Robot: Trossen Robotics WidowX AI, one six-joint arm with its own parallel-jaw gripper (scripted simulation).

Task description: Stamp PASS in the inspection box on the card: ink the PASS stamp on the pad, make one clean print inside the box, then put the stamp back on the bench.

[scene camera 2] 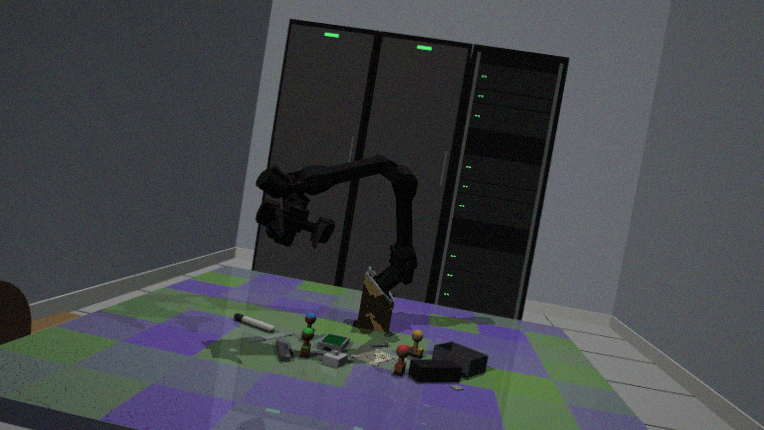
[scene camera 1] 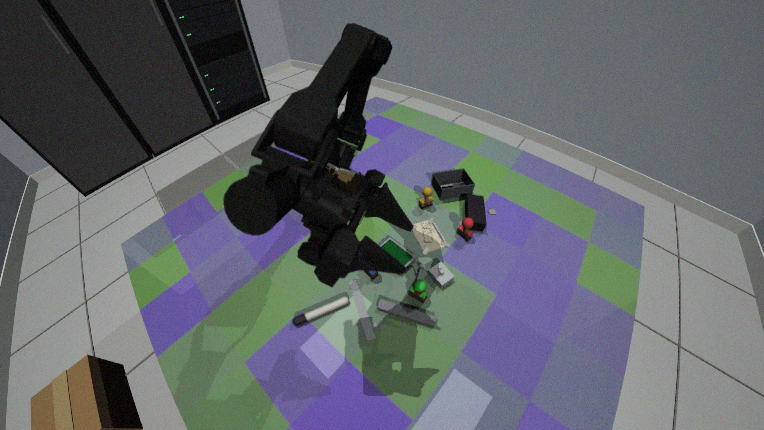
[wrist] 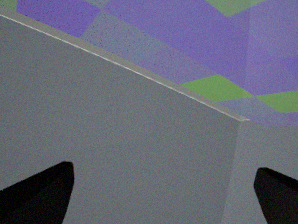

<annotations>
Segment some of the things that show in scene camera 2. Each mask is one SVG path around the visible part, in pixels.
The gripper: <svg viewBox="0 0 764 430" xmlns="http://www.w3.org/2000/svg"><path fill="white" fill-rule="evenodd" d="M262 201L256 213L256 222L266 226L268 238L273 239L275 243L288 247L292 244L296 232L300 233L301 230L312 233L310 240L315 249L318 243L327 243L335 229L334 221L324 217L320 217L317 223L309 222L308 215L310 211L306 210L308 201L303 200L299 196L290 196L285 199L283 209L280 208L279 202L267 198Z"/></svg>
A black block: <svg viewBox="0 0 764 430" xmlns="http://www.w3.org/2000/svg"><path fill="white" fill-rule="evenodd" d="M410 361L408 374L417 382L460 382L463 367L452 360Z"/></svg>
</annotations>
